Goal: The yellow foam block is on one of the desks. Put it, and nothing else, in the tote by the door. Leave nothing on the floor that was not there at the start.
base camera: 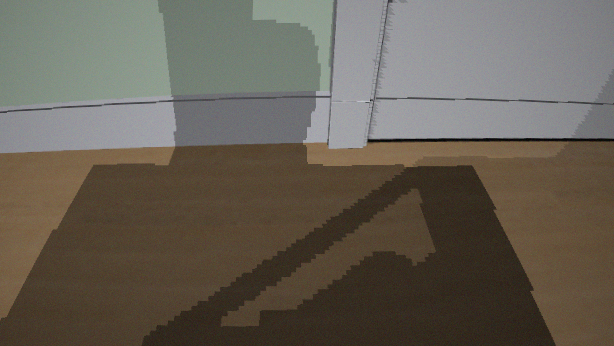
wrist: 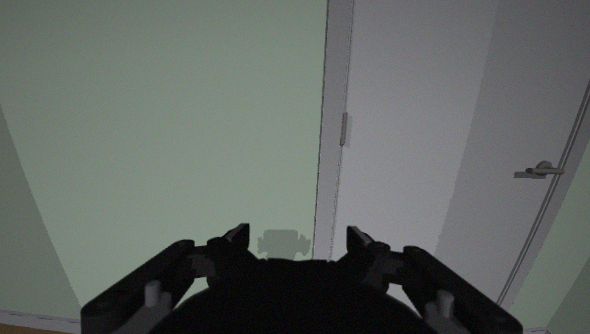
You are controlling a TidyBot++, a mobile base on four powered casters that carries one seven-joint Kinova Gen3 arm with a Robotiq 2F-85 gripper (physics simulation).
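Frame: origin at the arm's base, x right, y ahead, z up, level; millimetres.
Where they show: gripper, fingertip midpoint: (wrist: 297, 235).
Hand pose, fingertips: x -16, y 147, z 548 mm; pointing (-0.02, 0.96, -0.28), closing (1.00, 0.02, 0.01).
After its pixels a point has its place.
My gripper (wrist: 297, 235) {z 548, x -16, y 147 mm} is open, with its two fingers wide apart and no object between them. It faces the green wall and the edge of the door frame. The door (base camera: 490, 55) {z -235, x 265, y 544 mm} (wrist: 410, 110) {z 689, x 297, y 546 mm} is closed and stands at the right in both views. The yellow foam block, the desks and the tote do not show in the base camera view or the wrist view.
The green wall (base camera: 75, 50) {z -224, x -328, y 537 mm} (wrist: 175, 125) {z 627, x -413, y 533 mm} stands close ahead, with a pale baseboard (base camera: 75, 125) {z -345, x -376, y 522 mm} at its foot. The door frame (base camera: 352, 75) {z -266, x 65, y 523 mm} (wrist: 332, 100) {z 706, x 63, y 523 mm} rises between wall and door. A door handle (wrist: 545, 170) {z 532, x 743, y 516 mm} sticks out at the right. Dark shadows fall on the wooden floor (base camera: 560, 215) {z -396, x 373, y 381 mm}.
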